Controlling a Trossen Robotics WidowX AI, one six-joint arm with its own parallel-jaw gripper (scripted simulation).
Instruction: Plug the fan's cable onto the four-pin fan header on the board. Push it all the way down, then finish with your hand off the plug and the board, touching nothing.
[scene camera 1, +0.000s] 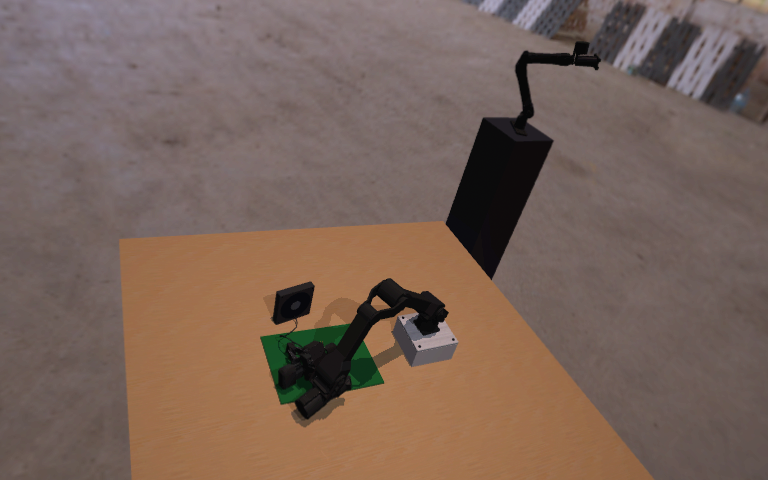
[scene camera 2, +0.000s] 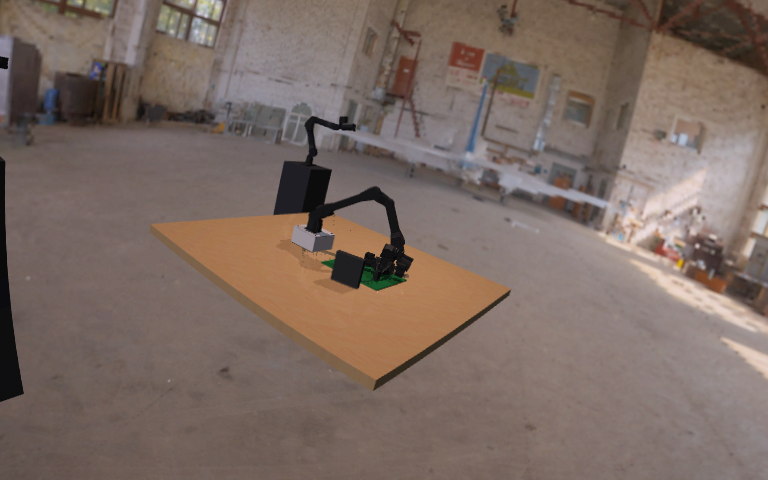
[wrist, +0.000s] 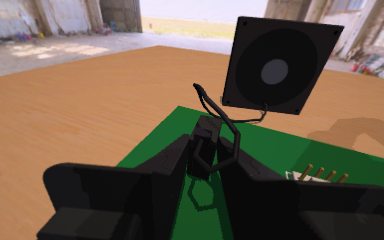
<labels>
The gripper shows in scene camera 1, in scene camera 2 and in the wrist view (203, 140). One and the same spot on the gripper: (scene camera 1: 295, 361) is (scene camera 2: 392, 264). One and the same spot on a black fan: (scene camera 1: 296, 301) is (wrist: 278, 59).
</labels>
